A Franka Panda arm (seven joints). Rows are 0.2 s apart.
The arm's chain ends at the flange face. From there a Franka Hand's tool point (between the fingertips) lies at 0.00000 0.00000 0.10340 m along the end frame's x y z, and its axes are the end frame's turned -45 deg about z.
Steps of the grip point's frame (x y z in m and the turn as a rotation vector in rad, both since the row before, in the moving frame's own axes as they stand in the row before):
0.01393, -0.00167, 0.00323, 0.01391, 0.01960, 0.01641
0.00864, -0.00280, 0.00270, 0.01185, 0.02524, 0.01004
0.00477, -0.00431, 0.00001, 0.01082, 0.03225, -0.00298
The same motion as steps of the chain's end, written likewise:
0.00823, -0.00858, 0.00326, 0.02370, 0.00402, 0.01641
0.00314, -0.00538, 0.00274, 0.02623, 0.00947, 0.01004
-0.00124, -0.00327, 0.00007, 0.03046, 0.01515, -0.00298

